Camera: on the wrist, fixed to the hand. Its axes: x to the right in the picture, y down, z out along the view.
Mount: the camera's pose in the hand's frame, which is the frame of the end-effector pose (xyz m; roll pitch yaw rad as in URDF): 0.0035 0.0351 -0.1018 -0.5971 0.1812 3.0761
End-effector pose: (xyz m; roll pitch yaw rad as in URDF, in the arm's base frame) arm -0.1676 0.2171 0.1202 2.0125 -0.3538 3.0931
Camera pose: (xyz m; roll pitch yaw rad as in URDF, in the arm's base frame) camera -0.1486 0.1391 0.1920 -2.6428 0.2149 -0.1875
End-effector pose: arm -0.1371 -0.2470 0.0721 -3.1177 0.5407 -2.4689
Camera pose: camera -0.2035 -0.2519 0.1568 2.4725 -0.7186 0.7640
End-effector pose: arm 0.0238 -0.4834 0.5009 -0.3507 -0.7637 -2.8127
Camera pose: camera -0.0497 -0.5064 0.4256 -0.2385 0.9562 0.3314
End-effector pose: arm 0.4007 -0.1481 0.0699 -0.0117 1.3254 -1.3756
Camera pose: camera 0.4149 -0.0451 0.0417 -0.4380 -1.1389 1.6167
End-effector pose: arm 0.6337 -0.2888 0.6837 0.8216 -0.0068 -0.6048
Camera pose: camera 0.6928 -0.2100 0.6401 -1.4207 0.0824 2.3595
